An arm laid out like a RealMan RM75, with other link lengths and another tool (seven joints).
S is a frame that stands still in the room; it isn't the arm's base.
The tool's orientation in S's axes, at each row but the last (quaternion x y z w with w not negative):
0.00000 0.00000 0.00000 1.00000
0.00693 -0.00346 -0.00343 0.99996
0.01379 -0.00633 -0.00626 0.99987
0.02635 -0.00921 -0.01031 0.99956
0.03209 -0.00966 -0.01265 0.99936
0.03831 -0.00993 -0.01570 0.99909
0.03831 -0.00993 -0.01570 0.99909
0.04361 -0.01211 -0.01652 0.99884
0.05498 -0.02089 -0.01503 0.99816
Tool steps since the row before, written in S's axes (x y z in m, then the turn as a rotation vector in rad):
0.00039 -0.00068 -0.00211 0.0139 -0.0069 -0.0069
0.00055 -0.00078 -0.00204 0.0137 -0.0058 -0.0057
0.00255 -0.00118 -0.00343 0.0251 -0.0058 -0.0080
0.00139 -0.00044 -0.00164 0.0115 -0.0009 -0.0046
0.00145 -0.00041 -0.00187 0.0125 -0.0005 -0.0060
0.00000 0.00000 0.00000 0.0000 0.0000 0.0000
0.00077 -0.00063 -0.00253 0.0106 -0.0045 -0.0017
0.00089 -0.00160 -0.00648 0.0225 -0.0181 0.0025
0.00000 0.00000 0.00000 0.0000 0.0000 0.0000
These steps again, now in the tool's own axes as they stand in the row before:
0.00039 -0.00068 -0.00211 0.0139 -0.0069 -0.0069
0.00054 -0.00080 -0.00203 0.0137 -0.0058 -0.0057
0.00252 -0.00124 -0.00343 0.0251 -0.0057 -0.0082
0.00137 -0.00050 -0.00164 0.0114 -0.0009 -0.0048
0.00143 -0.00049 -0.00187 0.0124 -0.0006 -0.0062
0.00000 0.00000 0.00000 0.0000 0.0000 0.0000
0.00074 -0.00080 -0.00249 0.0107 -0.0043 -0.0016
0.00080 -0.00213 -0.00634 0.0232 -0.0171 0.0035
0.00000 0.00000 0.00000 0.0000 0.0000 0.0000

